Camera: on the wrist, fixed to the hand. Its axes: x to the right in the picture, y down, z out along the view.
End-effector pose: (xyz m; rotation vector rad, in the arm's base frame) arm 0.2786 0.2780 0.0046 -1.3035 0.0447 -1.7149
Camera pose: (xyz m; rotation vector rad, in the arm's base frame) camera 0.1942 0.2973 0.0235 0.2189 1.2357 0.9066
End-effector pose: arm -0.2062 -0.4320 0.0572 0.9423 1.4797 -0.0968
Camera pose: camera -0.2879 -0.4541 0.0310 -2.0695 1.0489 -2.0269
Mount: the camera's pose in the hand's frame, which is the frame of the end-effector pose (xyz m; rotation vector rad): -0.0008 -0.0750 -0.0471 0.0913 0.3199 3.1052
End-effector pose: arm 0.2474 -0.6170 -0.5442 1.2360 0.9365 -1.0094
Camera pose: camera 0.1745 -0.5739 -0.5701 1.1969 -1.2191 1.6253
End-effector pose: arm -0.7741 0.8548 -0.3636 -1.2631 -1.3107 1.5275
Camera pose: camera -0.7327 0.8803 -0.2896 1.3495 -1.2961 -0.8173
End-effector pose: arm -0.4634 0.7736 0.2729 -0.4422 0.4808 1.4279
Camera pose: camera -0.3912 0.7395 0.2346 -0.3823 -0.6618 -1.5512
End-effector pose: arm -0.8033 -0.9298 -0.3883 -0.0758 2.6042 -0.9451
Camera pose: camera -0.8249 -0.9590 -0.3075 2.6197 0.1214 0.4105
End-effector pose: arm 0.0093 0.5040 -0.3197 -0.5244 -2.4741 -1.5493
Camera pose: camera -0.0205 0.4319 -0.3616 -1.7834 0.3723 0.2048
